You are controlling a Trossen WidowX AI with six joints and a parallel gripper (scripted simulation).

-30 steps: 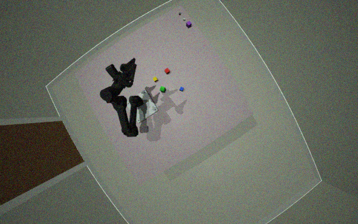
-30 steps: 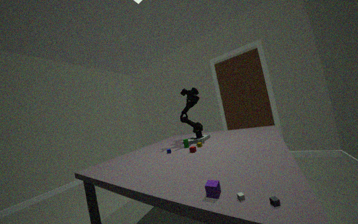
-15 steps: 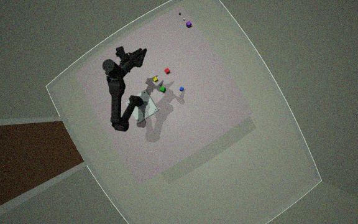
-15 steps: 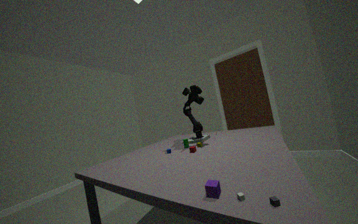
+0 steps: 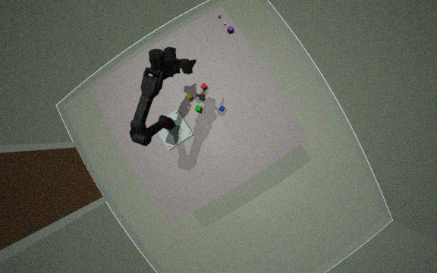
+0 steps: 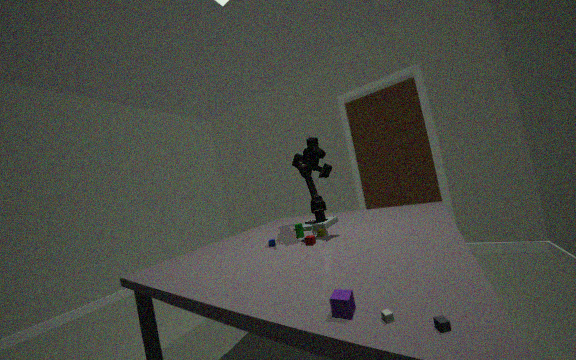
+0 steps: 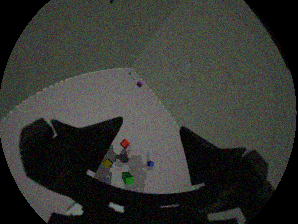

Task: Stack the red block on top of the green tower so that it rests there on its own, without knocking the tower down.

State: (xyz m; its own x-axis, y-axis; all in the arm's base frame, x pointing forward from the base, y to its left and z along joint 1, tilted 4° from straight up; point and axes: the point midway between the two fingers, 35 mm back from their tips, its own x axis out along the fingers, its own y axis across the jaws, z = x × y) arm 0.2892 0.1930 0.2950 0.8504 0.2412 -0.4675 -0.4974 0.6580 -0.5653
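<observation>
The red block lies 300 mm below my gripper tip, 50 mm to the right of it and 20 mm ahead of it. The rest, counted from my gripper tip: blue block (300 mm below, 250 mm to the right, 60 mm ahead); purple cube (420 mm ahead, 290 mm below, 280 mm to the left); yellow block (300 mm below, 100 mm behind, 60 mm to the right).
</observation>
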